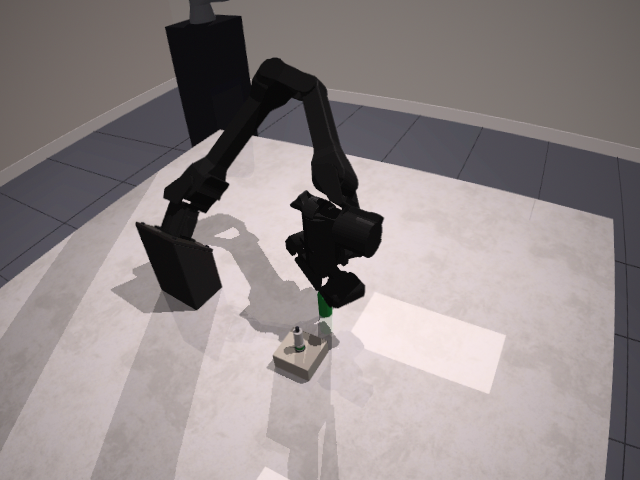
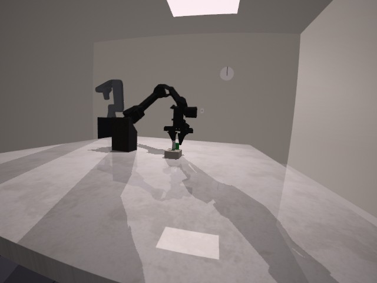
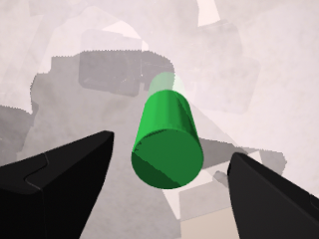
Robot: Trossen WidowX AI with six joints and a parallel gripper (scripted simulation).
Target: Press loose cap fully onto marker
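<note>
Right now the green cap is 20 mm below my gripper tip. The rest, counted from my gripper tip: holder block: 110 mm to the right, 30 mm below, 30 mm ahead.
</note>
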